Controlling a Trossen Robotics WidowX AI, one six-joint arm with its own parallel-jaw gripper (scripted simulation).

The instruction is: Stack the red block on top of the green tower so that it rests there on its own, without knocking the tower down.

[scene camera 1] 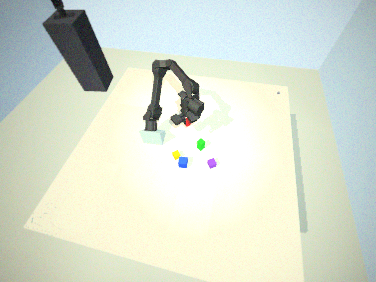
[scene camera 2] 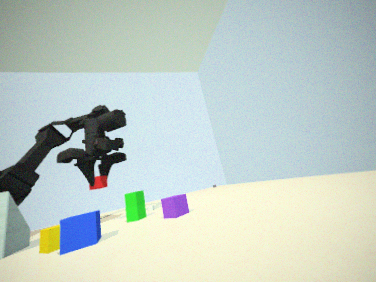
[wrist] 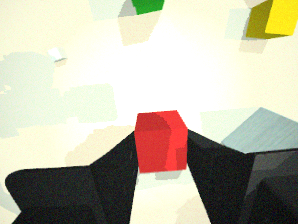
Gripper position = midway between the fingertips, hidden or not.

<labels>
The gripper (scene camera 2: 98, 185) holds a red block (wrist: 161, 137).
</labels>
